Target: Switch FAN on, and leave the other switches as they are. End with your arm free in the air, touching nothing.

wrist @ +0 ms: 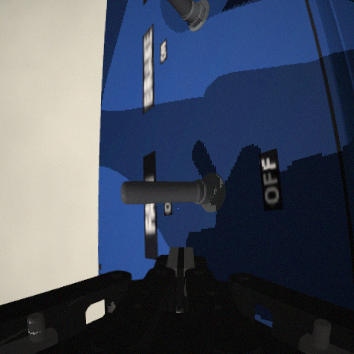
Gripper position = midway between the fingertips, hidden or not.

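Note:
I see my gripper here (pixel 180 262). There is also a blue panel (pixel 248 105), which I can see along with the gripper.

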